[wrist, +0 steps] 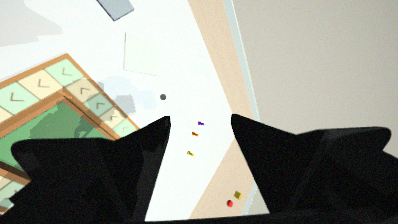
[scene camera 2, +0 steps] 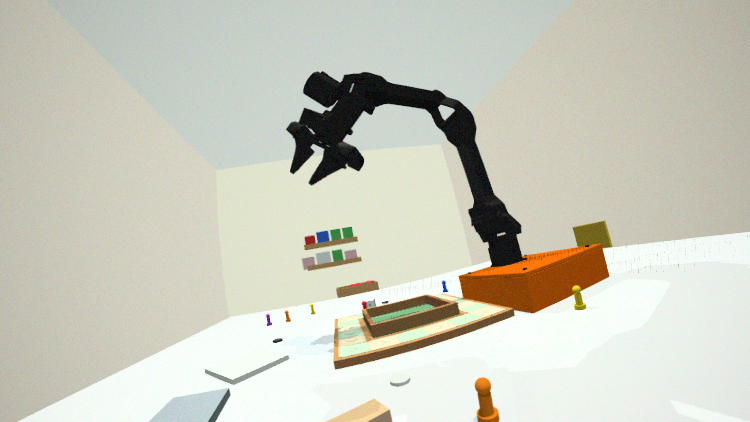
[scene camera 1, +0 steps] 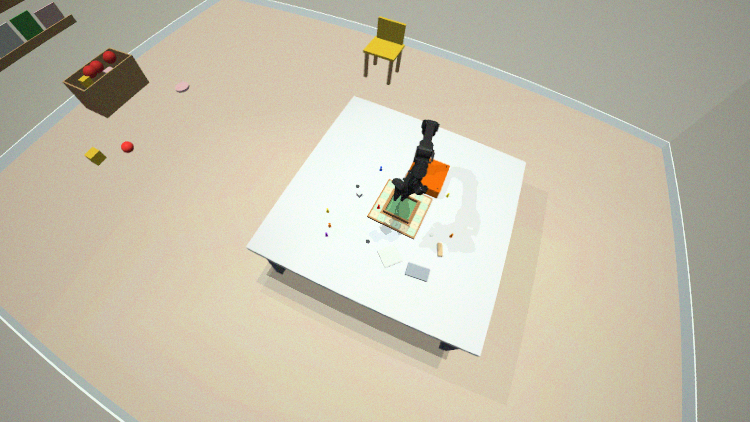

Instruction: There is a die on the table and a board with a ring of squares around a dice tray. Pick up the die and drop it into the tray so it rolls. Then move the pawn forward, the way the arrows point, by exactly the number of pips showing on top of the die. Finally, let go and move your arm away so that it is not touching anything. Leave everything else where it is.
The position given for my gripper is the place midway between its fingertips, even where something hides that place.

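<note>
A white tile (scene camera 2: 235,370) is part of the scene. Then there is my gripper (scene camera 2: 300,178), open and holding nothing, and the wrist view shows me that same gripper (wrist: 201,119) too.
</note>
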